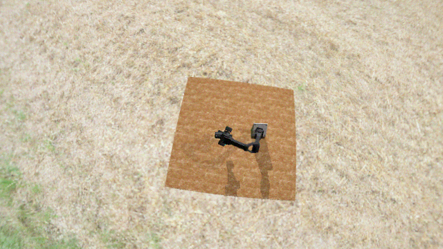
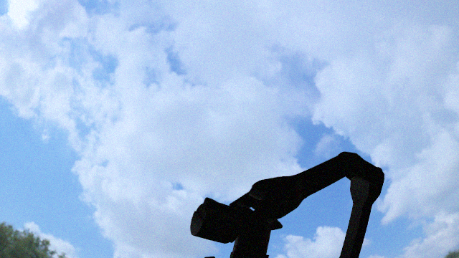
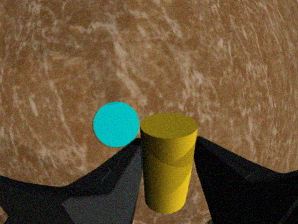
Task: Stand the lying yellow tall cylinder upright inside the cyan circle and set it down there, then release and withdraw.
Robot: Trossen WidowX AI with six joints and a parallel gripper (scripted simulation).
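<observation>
Right now the cyan circle is 110 mm below my gripper tip and 30 mm to the left of it. Also, from my gripper tip: yellow tall cylinder 20 mm behind.
</observation>
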